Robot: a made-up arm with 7 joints.
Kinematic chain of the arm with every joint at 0, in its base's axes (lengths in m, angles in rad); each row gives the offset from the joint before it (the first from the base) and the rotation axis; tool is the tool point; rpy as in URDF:
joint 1: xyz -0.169 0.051 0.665 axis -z
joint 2: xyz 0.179 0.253 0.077 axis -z
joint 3: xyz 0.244 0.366 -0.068 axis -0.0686 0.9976 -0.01
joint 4: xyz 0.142 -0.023 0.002 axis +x
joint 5: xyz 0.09 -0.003 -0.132 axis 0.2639 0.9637 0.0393
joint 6: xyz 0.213 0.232 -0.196 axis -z
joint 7: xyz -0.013 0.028 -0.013 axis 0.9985 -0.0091 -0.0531
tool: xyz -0.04 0.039 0.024 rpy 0 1.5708 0
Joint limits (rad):
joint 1: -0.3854..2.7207
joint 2: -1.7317..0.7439
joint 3: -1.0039..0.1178
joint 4: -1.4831..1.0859
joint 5: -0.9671..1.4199
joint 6: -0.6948..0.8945
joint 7: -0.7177..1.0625
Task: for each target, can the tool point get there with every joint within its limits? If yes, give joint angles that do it. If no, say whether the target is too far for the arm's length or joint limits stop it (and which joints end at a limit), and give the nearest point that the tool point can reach.
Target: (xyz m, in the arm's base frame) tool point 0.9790 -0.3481 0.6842
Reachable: yes | joints 0.6658 0.5314 -0.6040 -0.0286 -0.2936 -0.1828 -0.0443
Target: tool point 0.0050 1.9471 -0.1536
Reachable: no: too far | nearest point -0.0356 1.3196 0.3129 | short by 0.783 m
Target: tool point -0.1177 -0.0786 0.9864
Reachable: no: joint limits stop it (at a limit: joint 1, joint 2, joint 3, joint 4, joint 5) | nearest point 0.3947 0.0005 0.8854 | short by 0.528 m
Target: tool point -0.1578 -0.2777 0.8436
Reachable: no: joint limits stop it (at a limit: joint 2, joint 3, joint 4, joint 6, joint 7) | nearest point -0.1450 -0.6527 0.7598 | short by 0.385 m
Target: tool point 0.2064 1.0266 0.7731
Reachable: yes | joints 0.8147 -1.3029 -0.8437 0.4073 0.8537 0.2063 0.1093
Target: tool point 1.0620 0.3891 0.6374
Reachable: yes | joints 1.1179 -0.7587 -0.3201 0.2535 -0.2846 0.1537 0.2806
